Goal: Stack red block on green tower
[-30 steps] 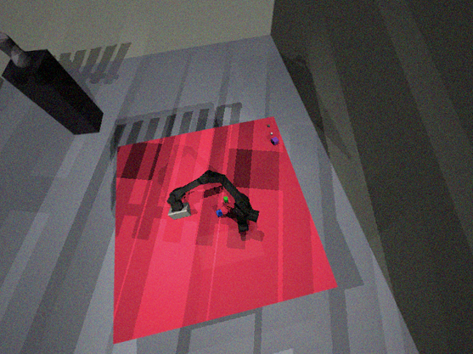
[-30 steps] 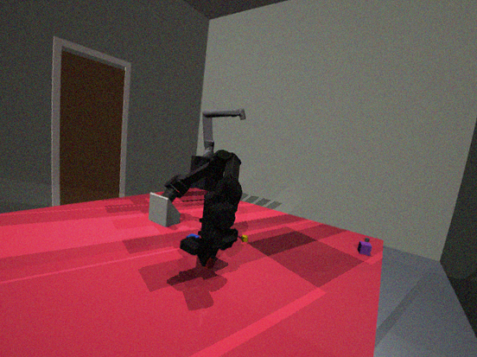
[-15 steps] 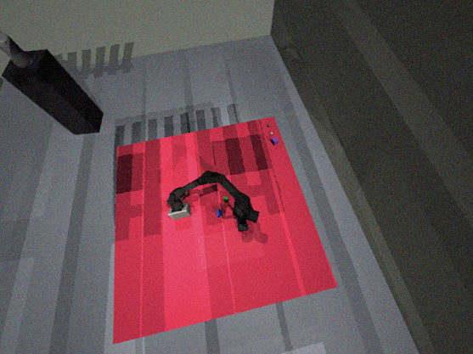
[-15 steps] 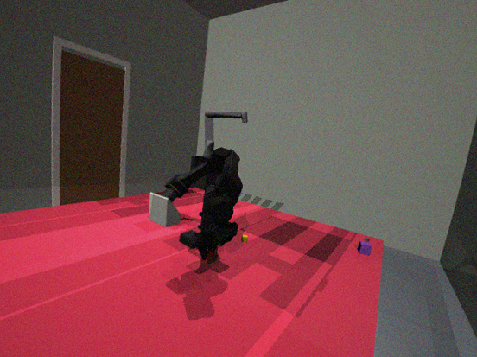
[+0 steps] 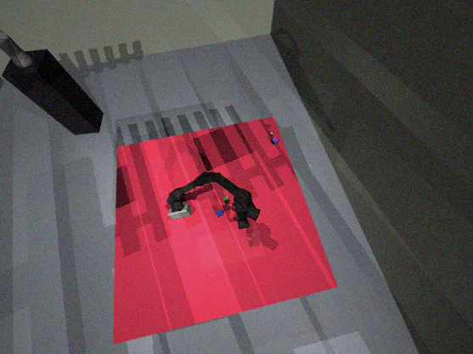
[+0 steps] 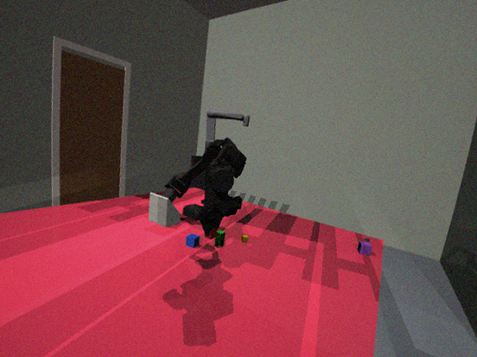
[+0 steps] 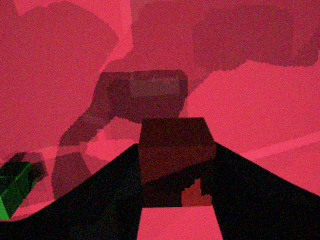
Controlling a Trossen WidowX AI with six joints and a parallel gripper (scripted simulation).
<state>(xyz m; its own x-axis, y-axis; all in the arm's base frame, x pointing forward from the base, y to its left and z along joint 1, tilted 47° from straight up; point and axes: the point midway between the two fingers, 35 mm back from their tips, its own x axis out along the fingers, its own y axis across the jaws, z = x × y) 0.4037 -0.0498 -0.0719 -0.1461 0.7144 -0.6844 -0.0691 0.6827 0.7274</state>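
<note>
My gripper tip is 14 cm past the blue block, 5 cm to the right of it and 9 cm above it. The rest, counted from my gripper tip: purple block: 32 cm ahead, 58 cm to the left, 9 cm below; red block: 1 cm above; small yellow block: 6 cm behind, 25 cm to the left, 10 cm below.
</note>
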